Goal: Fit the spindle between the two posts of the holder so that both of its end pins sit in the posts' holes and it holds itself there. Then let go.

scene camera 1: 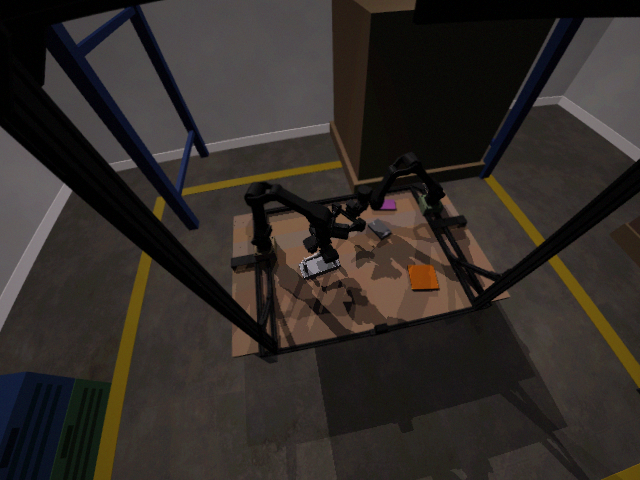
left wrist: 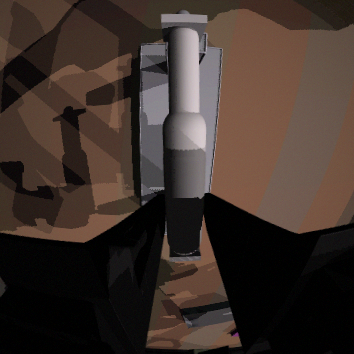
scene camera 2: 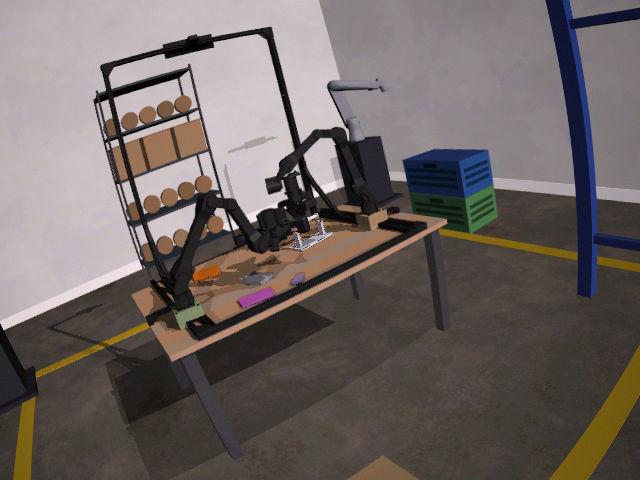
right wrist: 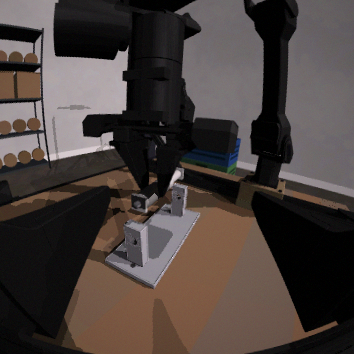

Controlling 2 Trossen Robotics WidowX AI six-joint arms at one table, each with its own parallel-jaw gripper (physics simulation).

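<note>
The light grey spindle is held between the fingers of my left gripper. In the left wrist view it runs lengthwise over the holder. In the right wrist view it hangs above the table, behind and a little above the holder, roughly in line with its base and apart from the two upright posts. Holes show in the near post and the far post. My right gripper is open, facing the holder from the near side, with nothing between its fingers.
An orange square, a grey block, a magenta block and a small purple block lie on the table. The two arms stand close together near the holder.
</note>
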